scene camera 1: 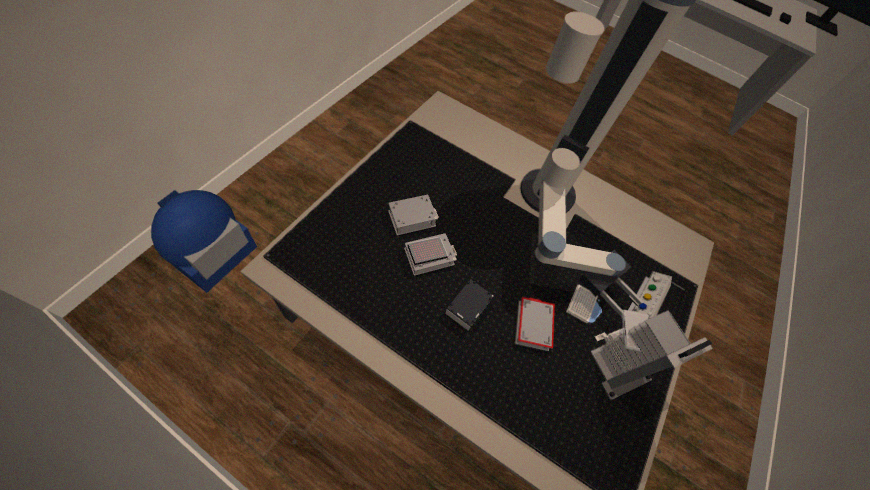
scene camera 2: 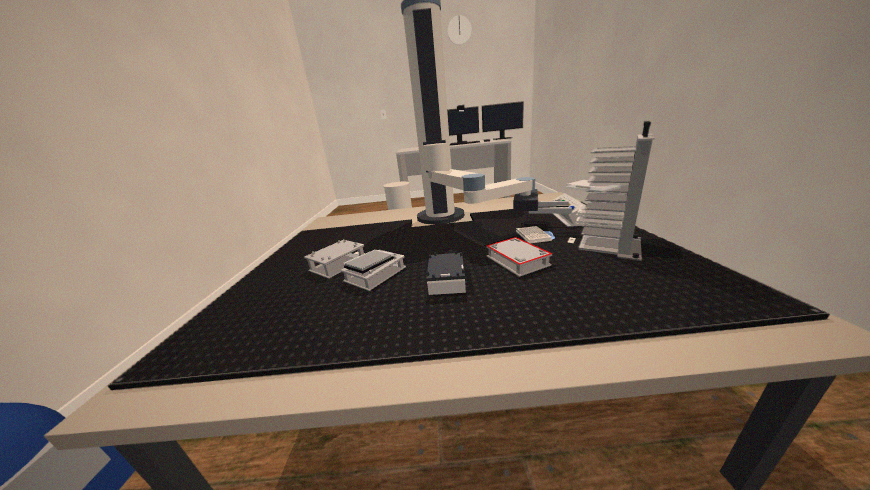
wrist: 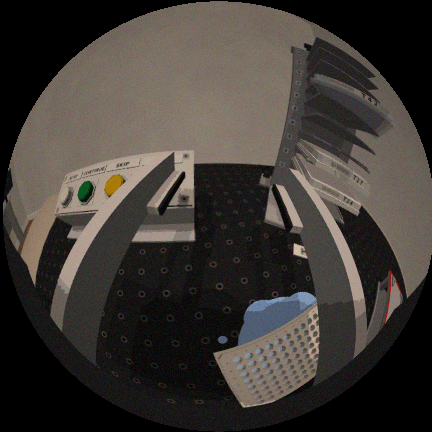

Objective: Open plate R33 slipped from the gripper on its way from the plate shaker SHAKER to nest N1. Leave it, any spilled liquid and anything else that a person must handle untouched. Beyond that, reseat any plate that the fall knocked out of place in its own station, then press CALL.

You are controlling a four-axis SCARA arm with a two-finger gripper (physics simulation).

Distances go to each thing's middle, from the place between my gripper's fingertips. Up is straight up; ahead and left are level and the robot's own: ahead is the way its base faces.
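My hand is 30 mm short of the white well plate (scene camera 1: 582, 303), 150 mm to the left of it and 80 mm above it. There is also the dark shaker (scene camera 2: 445, 275), which is 300 mm ahead of my hand, 500 mm to the right of it and 60 mm below it.
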